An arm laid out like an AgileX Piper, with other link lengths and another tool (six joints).
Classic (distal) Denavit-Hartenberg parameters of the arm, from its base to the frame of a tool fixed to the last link. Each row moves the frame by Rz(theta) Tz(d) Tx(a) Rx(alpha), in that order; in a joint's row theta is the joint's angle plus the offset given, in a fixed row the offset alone. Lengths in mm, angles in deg.
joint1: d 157.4; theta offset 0; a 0; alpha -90
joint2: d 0; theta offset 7.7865; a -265.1; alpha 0
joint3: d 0; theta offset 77.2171; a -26.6; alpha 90
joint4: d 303.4; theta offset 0; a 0; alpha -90
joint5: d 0; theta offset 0; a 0; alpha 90
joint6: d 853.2; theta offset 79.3; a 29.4; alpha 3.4
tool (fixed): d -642.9; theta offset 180; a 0; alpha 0
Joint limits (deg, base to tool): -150..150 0..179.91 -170..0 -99.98..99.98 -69.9..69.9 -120..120
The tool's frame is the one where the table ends.
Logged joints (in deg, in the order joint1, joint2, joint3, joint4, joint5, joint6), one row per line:
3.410 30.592 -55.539 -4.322 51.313 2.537
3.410 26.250 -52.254 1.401 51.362 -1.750
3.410 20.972 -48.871 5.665 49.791 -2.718
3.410 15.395 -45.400 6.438 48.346 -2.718
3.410 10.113 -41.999 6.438 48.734 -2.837
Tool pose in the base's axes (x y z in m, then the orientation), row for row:
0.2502 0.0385 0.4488 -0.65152 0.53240 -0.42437 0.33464
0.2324 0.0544 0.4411 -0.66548 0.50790 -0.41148 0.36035
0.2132 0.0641 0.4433 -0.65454 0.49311 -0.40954 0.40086
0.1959 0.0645 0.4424 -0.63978 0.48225 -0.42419 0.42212
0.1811 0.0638 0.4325 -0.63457 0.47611 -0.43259 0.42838
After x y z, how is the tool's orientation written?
As a quaternion, x y z w.
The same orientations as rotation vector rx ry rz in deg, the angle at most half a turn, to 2 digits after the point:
-97.41 79.60 -63.45
-98.28 75.01 -60.77
-94.83 71.45 -59.34
-91.79 69.19 -60.86
-90.78 68.11 -61.89

